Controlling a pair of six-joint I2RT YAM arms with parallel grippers.
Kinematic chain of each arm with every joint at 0, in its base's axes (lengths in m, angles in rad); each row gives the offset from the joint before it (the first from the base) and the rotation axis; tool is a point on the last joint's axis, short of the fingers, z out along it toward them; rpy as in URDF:
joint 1: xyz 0 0 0.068 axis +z
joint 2: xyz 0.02 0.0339 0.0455 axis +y
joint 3: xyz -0.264 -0.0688 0 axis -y
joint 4: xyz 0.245 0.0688 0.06 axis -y
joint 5: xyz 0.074 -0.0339 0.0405 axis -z
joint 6: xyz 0.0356 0 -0.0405 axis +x
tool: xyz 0 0 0 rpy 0 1.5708 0
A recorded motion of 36 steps. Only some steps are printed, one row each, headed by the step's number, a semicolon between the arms.
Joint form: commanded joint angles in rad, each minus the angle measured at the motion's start. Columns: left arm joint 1, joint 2, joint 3, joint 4, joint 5, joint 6; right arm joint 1, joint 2, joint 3, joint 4, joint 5, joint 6.
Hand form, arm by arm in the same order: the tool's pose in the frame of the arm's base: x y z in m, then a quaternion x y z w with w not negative. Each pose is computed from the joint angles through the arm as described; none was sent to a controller.
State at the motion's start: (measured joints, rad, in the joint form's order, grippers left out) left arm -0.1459 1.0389 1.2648 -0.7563 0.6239 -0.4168; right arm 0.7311 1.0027 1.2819 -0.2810 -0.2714 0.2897
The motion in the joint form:
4: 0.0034 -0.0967 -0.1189 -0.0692 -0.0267 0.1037; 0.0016 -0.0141 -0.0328 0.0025 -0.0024 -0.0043
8: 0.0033 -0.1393 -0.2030 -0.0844 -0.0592 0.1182; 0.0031 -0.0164 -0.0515 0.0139 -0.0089 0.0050
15: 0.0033 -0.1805 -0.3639 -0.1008 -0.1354 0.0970; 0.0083 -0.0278 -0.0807 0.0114 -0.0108 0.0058
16: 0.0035 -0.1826 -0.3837 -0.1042 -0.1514 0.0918; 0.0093 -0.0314 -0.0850 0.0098 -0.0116 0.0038
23: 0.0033 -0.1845 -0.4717 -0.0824 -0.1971 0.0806; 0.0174 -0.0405 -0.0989 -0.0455 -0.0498 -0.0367
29: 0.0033 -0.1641 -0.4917 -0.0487 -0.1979 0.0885; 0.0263 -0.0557 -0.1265 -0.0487 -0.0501 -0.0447
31: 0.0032 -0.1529 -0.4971 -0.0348 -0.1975 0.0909; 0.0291 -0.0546 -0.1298 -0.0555 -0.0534 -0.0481
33: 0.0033 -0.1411 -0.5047 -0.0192 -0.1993 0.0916; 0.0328 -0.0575 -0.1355 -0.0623 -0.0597 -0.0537
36: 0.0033 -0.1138 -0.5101 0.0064 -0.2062 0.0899; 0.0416 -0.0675 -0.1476 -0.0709 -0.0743 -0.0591
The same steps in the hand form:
4: 0.1720 -0.0449 0.3751 0.06149 0.85852 -0.35354 0.36629; 0.1455 0.1439 0.4531 -0.25000 0.66796 0.42332 0.55869
8: 0.1645 -0.0429 0.3537 0.05234 0.87313 -0.33593 0.34937; 0.1461 0.1452 0.4486 -0.24966 0.66987 0.42751 0.55333
15: 0.1580 -0.0396 0.3070 0.00913 0.90615 -0.30085 0.29716; 0.1449 0.1456 0.4408 -0.25229 0.67612 0.42700 0.54487
16: 0.1574 -0.0389 0.3006 0.00103 0.91118 -0.29339 0.28927; 0.1442 0.1453 0.4398 -0.25362 0.67643 0.42665 0.54414
23: 0.1573 -0.0375 0.2741 -0.01981 0.92528 -0.27056 0.26508; 0.1405 0.1458 0.4309 -0.28365 0.68527 0.42122 0.52203
29: 0.1624 -0.0382 0.2671 -0.01706 0.92642 -0.26866 0.26320; 0.1376 0.1456 0.4241 -0.28992 0.68800 0.41952 0.51634
31: 0.1649 -0.0386 0.2647 -0.01614 0.92681 -0.26833 0.26222; 0.1375 0.1465 0.4221 -0.29332 0.69034 0.41888 0.51180
33: 0.1676 -0.0389 0.2615 -0.01660 0.92753 -0.26715 0.26084; 0.1365 0.1467 0.4200 -0.29864 0.69122 0.41903 0.50739
36: 0.1734 -0.0395 0.2572 -0.01933 0.92914 -0.26379 0.25833; 0.1332 0.1467 0.4169 -0.30808 0.69043 0.42288 0.49957

